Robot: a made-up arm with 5 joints. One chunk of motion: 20 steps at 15 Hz.
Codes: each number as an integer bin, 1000 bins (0 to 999) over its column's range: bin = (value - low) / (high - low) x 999, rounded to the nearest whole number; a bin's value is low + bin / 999 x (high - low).
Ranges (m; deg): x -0.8..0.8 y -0.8..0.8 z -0.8..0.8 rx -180..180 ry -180..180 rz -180..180
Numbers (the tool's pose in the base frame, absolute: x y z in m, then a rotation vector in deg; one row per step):
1: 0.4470 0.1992 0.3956 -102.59 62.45 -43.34
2: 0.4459 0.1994 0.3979 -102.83 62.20 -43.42
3: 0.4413 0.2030 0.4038 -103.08 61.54 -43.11
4: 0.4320 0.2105 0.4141 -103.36 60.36 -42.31
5: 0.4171 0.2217 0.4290 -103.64 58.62 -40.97
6: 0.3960 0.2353 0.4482 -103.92 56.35 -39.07
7: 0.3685 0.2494 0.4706 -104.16 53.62 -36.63
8: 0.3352 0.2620 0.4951 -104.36 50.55 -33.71
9: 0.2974 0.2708 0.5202 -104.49 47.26 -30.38
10: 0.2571 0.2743 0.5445 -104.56 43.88 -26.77
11: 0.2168 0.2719 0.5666 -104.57 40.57 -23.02
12: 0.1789 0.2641 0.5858 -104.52 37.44 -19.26
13: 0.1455 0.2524 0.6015 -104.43 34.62 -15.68
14: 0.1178 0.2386 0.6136 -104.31 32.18 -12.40
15: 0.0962 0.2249 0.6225 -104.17 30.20 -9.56
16: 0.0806 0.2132 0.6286 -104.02 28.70 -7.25
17: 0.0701 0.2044 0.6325 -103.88 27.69 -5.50
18: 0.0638 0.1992 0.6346 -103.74 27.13 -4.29
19: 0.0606 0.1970 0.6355 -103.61 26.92 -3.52
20: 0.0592 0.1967 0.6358 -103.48 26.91 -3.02
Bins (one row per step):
1: 779 624 747 215 673 379
2: 778 624 748 214 672 379
3: 775 626 752 213 670 380
4: 769 631 758 213 667 382
5: 760 638 767 212 662 386
6: 747 646 779 211 656 391
7: 730 655 793 210 648 398
8: 709 663 809 210 640 406
9: 685 669 824 210 631 415
10: 660 671 839 209 621 425
11: 635 669 853 209 612 436
12: 611 664 865 209 603 446
13: 590 657 875 210 596 456
14: 573 648 883 210 589 465
15: 560 640 888 210 583 473
16: 550 633 892 211 579 479
17: 543 627 894 211 576 484
18: 539 624 896 212 575 488
19: 537 623 896 212 574 490
20: 536 622 896 212 574 491

